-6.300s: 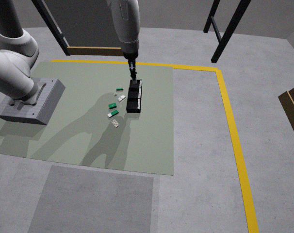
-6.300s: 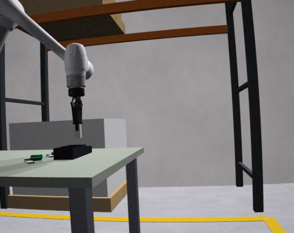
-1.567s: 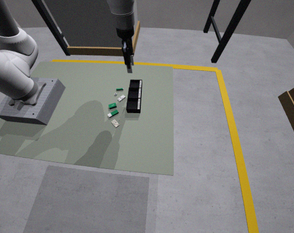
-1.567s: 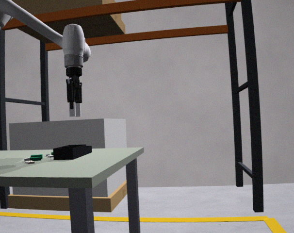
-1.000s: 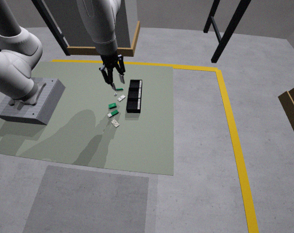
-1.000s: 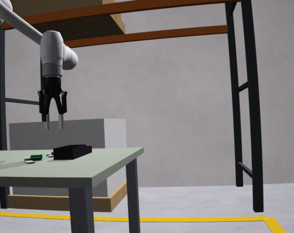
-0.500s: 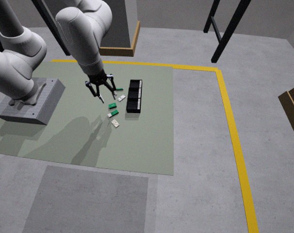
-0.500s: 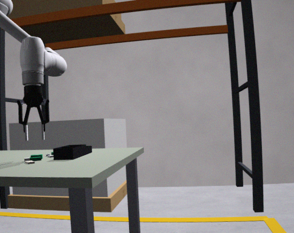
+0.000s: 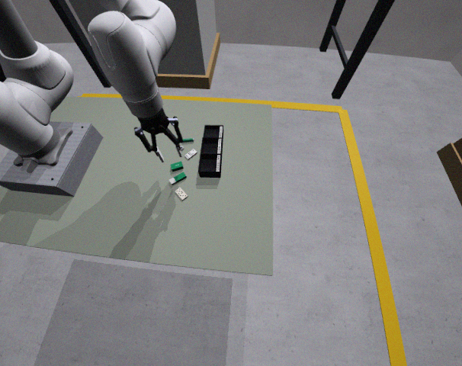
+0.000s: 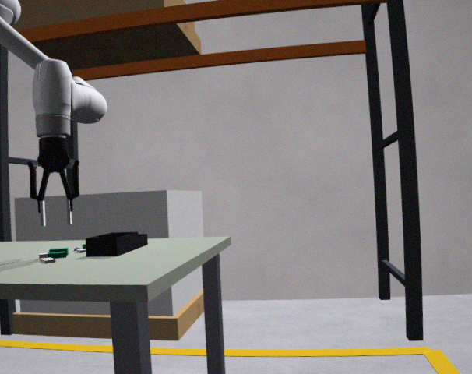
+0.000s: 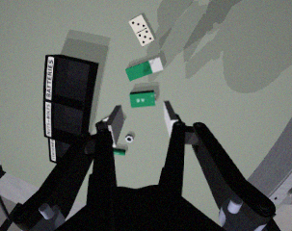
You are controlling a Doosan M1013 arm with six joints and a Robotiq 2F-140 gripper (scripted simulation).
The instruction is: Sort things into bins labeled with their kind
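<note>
Now: hand 100 mm above the green battery and 10 mm past it. From my hand the other things lie so: white domino: 120 mm to the right, 110 mm below, 30 mm ahead; green-and-white stick: 100 mm below, 60 mm to the right, 10 mm ahead; nut: 110 mm below, 100 mm to the left, 10 mm ahead.
</note>
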